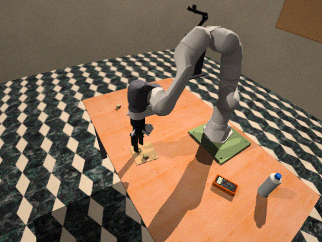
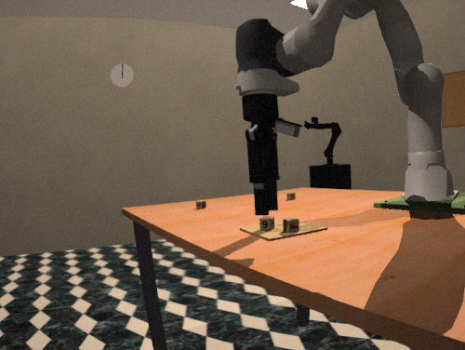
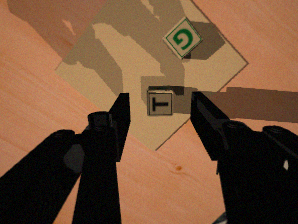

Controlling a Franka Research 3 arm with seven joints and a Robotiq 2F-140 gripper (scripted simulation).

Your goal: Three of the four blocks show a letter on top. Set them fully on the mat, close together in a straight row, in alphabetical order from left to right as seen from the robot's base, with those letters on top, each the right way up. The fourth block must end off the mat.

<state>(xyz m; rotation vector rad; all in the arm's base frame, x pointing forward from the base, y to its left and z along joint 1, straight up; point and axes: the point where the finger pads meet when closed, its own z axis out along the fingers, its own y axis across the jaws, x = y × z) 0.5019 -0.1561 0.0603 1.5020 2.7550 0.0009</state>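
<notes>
Right now my hand is 70 mm above the tan mat, 20 mm to the right of it and 20 mm past it. Also, from my hand: multimeter (460 mm to the left, 260 mm behind, 50 mm below).
</notes>
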